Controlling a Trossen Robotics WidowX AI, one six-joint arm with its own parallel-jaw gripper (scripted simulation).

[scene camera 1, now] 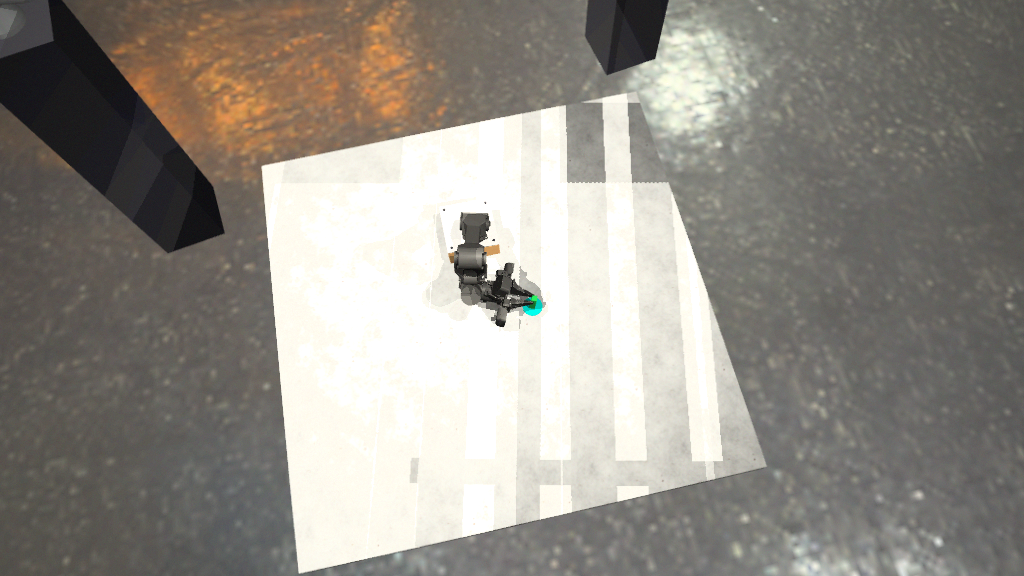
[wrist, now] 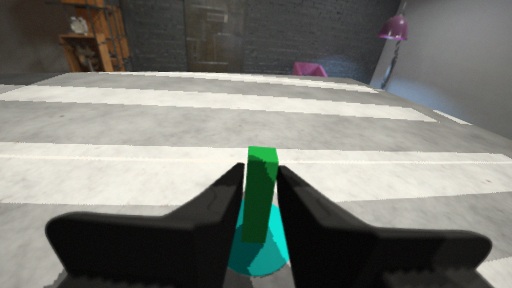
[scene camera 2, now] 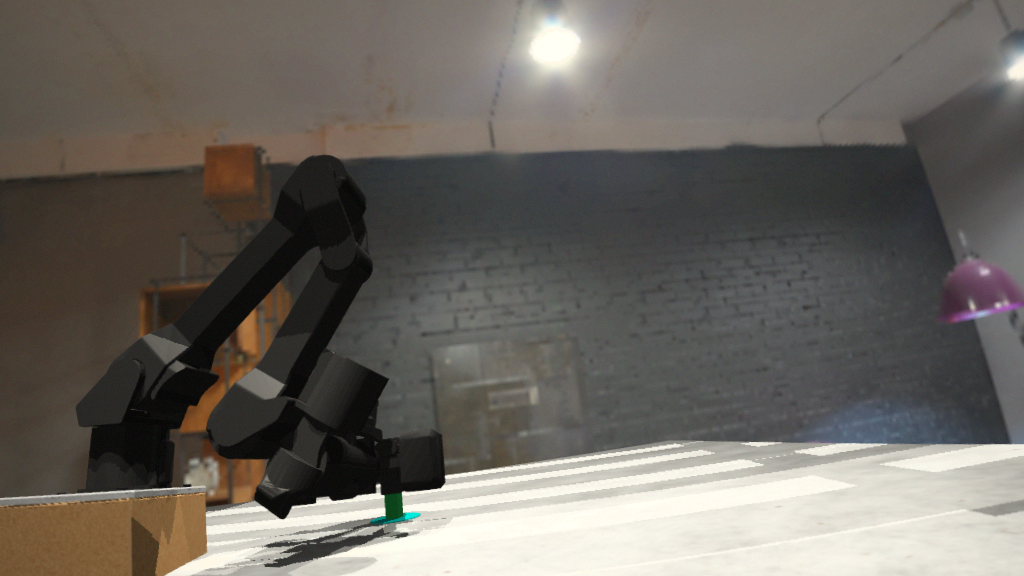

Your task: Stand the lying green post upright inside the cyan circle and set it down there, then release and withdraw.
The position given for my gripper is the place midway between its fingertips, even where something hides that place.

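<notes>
In scene camera 2 I see my gripper (scene camera 2: 391, 471), and scene camera 1 shows it too (scene camera 1: 533, 299). The wrist view has my gripper (wrist: 260, 170) as well, along with a green post (wrist: 262, 163) and a cyan circle (wrist: 268, 257).
</notes>
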